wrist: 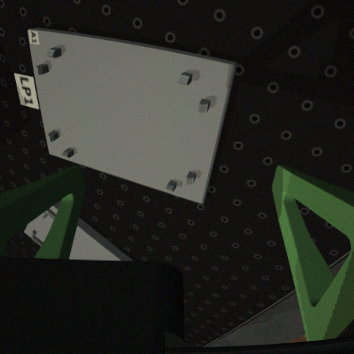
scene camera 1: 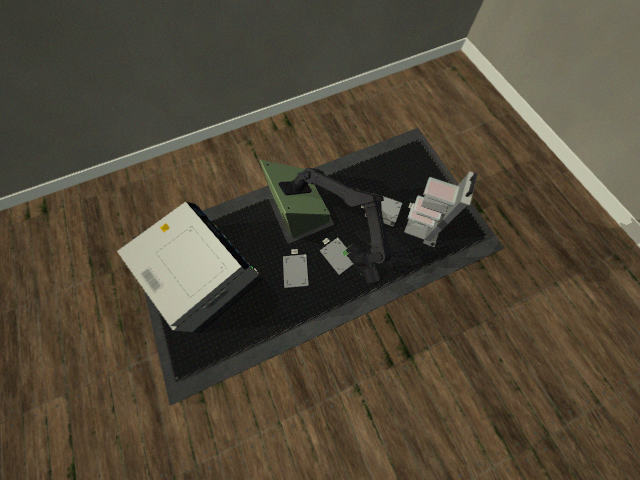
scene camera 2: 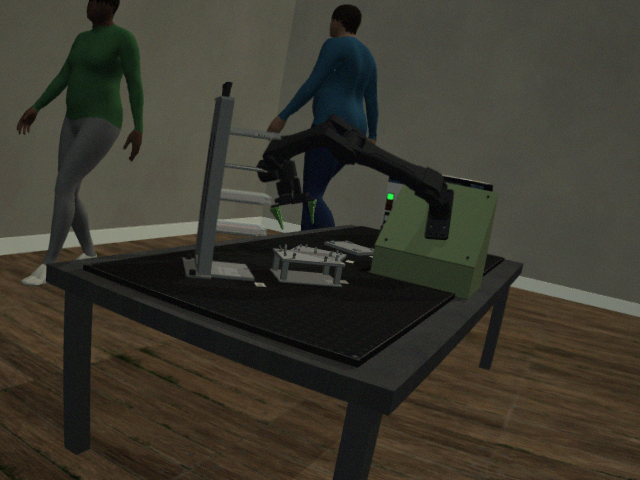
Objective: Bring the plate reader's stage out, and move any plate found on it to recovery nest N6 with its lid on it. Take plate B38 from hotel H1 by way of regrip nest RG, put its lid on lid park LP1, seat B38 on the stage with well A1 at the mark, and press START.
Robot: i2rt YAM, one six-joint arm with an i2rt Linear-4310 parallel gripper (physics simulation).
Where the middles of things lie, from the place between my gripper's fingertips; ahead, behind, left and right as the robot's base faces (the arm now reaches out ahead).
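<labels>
Grey nest plate (scene camera 1: pixel 295 270): 70 mm below my hand, 120 mm behind it, 250 mm to the right of it. Rack post (scene camera 2: pixel 223 111): 130 mm above my hand, 70 mm ahead of it, 470 mm to the left of it. Nearest to my hand of the things named here, going by their middles: the grey nest plate.
</labels>
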